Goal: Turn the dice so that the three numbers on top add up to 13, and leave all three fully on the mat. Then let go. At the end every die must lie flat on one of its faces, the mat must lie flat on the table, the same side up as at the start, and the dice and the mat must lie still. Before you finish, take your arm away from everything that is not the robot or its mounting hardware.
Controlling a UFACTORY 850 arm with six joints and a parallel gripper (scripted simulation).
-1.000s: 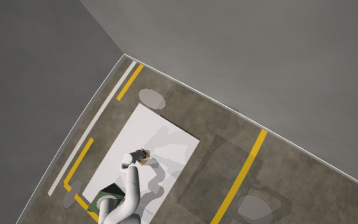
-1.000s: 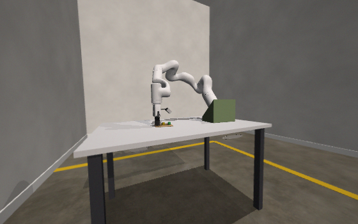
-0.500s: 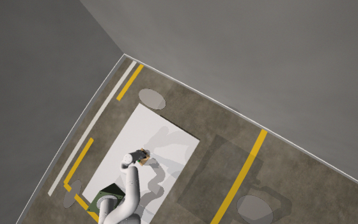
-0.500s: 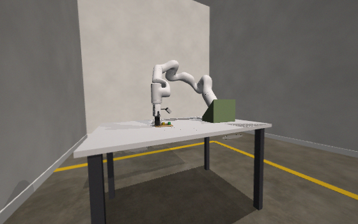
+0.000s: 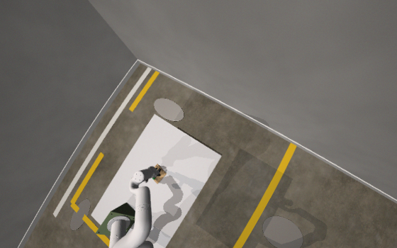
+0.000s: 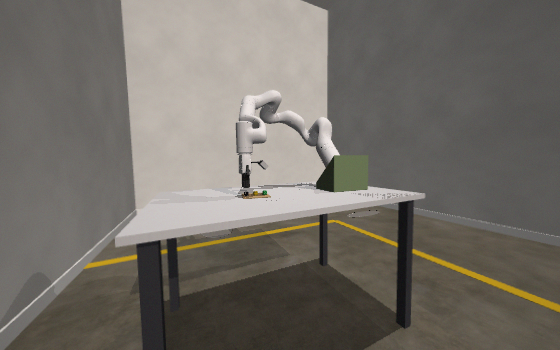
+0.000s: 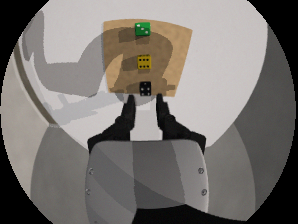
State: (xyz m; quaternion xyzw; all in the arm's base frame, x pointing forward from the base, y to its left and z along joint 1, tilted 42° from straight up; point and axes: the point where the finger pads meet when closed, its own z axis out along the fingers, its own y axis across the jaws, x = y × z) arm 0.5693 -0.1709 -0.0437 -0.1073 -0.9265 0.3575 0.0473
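The black die lies 6 cm below my hand. Round my hand: green die: 10 cm behind, 2 cm to the left, 6 cm below; yellow die: 5 cm behind, 1 cm to the left, 6 cm below; tan mat: 5 cm behind, 1 cm to the left, 7 cm below.
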